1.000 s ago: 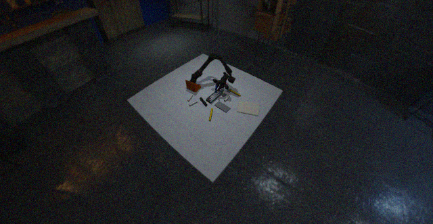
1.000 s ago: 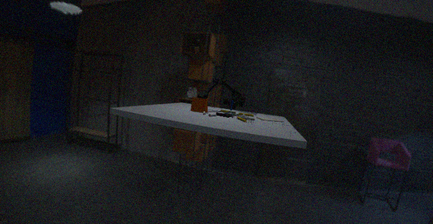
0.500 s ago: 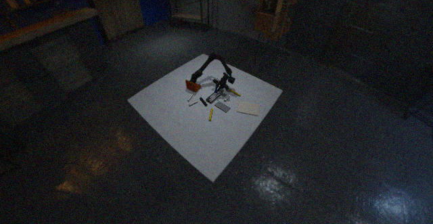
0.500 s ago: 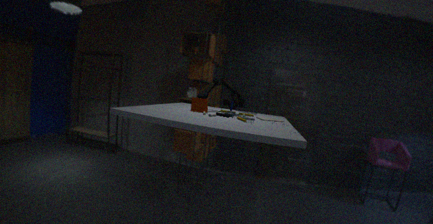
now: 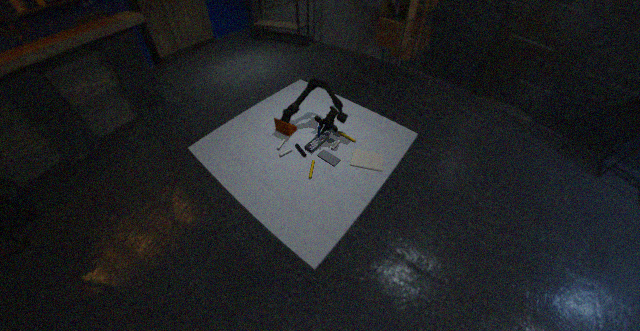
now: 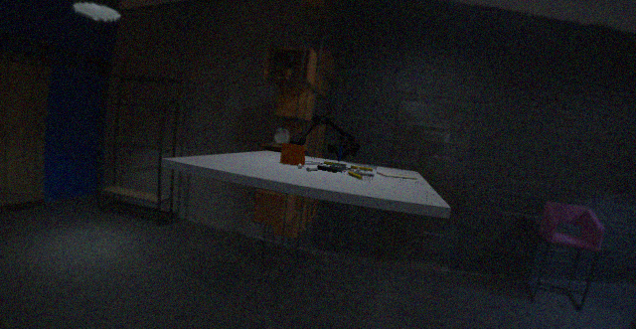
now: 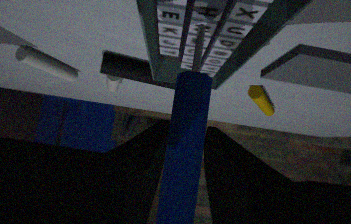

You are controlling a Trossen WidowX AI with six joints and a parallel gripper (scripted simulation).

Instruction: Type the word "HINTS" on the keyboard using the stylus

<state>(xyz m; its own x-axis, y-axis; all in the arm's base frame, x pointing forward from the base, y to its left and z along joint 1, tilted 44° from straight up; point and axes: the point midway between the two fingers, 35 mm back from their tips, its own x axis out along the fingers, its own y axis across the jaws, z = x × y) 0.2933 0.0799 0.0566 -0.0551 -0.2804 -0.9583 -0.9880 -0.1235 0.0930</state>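
The dark stick is 30 mm behind my gripper tip, 160 mm to the right of it and 70 mm below it. Round my gripper tip: grey slab (160 mm ahead, 80 mm to the right, 70 mm below); grey stylus tip (50 mm below); blue stylus (10 mm below).
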